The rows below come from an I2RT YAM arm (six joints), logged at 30 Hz.
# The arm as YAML. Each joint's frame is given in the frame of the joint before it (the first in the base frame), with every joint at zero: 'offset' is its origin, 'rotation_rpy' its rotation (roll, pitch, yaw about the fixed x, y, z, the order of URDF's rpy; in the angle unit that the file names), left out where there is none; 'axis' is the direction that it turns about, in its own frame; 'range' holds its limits. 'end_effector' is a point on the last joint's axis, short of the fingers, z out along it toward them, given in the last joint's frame.
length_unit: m
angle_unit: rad
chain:
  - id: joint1
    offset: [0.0, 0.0, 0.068]
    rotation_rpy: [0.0, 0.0, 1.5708]
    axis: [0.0, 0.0, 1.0]
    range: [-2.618, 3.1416]
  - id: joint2
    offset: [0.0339, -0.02, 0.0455]
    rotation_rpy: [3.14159, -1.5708, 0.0]
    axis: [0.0, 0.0, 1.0]
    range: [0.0, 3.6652]
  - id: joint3
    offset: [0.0, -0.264, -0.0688]
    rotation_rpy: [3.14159, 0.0, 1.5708]
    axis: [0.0, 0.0, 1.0]
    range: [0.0, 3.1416]
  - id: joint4
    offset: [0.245, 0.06, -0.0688]
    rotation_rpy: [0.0, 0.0, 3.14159]
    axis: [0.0, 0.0, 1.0]
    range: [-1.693, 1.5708]
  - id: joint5
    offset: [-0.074, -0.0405, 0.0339]
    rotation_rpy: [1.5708, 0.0, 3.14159]
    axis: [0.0, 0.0, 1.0]
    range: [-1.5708, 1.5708]
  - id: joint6
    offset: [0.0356, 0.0, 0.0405]
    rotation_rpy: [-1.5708, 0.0, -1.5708]
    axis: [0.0, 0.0, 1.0]
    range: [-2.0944, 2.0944]
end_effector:
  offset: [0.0, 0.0, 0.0]
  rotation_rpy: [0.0, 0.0, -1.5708]
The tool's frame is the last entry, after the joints.
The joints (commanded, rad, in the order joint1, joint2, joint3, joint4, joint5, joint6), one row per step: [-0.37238 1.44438 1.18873 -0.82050 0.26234 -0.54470]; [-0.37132 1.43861 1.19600 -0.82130 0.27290 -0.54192]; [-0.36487 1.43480 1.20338 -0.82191 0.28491 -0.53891]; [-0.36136 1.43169 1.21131 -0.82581 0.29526 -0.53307]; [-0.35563 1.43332 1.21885 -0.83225 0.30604 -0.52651]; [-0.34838 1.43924 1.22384 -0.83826 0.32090 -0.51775]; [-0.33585 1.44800 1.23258 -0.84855 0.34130 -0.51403]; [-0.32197 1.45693 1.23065 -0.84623 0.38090 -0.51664]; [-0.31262 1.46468 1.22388 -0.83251 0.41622 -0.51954]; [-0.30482 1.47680 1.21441 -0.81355 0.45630 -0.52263]
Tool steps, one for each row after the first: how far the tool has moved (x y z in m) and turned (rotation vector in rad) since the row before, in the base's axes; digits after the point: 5 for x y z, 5 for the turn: [-0.00035 0.00008 0.00382 -0.01215 -0.00919 -0.00636]; [0.00052 0.00136 0.00335 -0.01255 -0.00739 -0.00196]; [0.00005 0.00069 0.00315 -0.00892 -0.00604 -0.00650]; [0.00078 0.00109 0.00162 -0.00630 0.00085 -0.00509]; [0.00140 0.00119 -0.00026 -0.00675 0.00699 -0.00737]; [0.00227 0.00234 -0.00005 -0.01208 0.01396 -0.00053]; [0.00233 0.00210 -0.00247 -0.03090 0.02054 -0.00306]; [0.00228 0.00093 -0.00305 -0.03009 0.01191 -0.00517]; [0.00289 0.00015 -0.00473 -0.03365 0.01486 -0.00882]
